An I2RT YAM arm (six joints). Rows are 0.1 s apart.
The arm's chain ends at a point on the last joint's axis. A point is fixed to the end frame.
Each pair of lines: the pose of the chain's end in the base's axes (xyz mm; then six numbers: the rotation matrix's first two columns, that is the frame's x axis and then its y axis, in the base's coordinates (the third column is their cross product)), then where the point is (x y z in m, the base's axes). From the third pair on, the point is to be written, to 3 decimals.
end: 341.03 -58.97 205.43 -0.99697 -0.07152 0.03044 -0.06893 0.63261 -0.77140
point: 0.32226 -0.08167 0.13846
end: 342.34 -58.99 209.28 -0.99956 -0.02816 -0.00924 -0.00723 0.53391 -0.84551
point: 0.32548 -0.08909 0.14476
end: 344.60 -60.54 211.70 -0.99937 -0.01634 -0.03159 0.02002 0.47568 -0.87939
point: 0.329 -0.095 0.149
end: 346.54 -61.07 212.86 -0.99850 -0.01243 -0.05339 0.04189 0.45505 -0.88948
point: 0.332 -0.097 0.151
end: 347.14 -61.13 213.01 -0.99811 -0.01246 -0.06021 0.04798 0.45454 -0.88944
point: 0.333 -0.097 0.151
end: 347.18 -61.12 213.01 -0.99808 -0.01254 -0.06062 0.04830 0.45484 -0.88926
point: 0.333 -0.097 0.151
